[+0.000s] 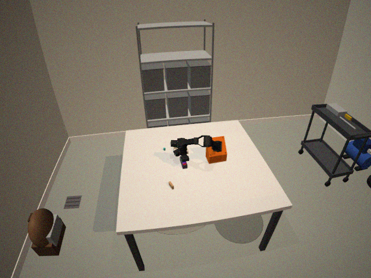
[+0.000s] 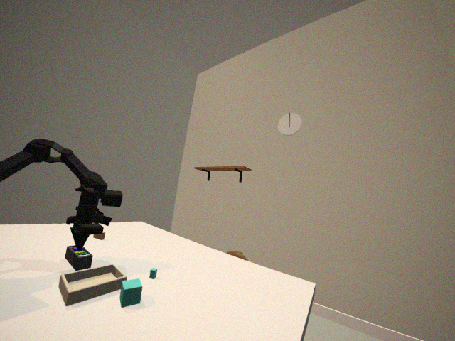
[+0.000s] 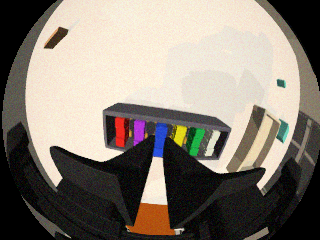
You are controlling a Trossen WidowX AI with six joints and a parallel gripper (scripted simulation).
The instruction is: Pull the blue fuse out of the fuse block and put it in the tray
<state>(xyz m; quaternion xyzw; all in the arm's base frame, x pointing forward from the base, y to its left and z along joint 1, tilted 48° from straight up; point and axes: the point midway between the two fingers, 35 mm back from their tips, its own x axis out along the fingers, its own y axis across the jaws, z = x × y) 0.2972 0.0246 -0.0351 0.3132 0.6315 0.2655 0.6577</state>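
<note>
Right now my gripper tip is 19 cm to the left of the grey tray, 4 cm above it and 2 cm past it. From my gripper tip the other things lie so: small wooden block: 23 cm to the left, 16 cm ahead, 2 cm below; small teal cube: 26 cm to the right, 12 cm ahead, 3 cm below; blue fuse: 1 cm below.
</note>
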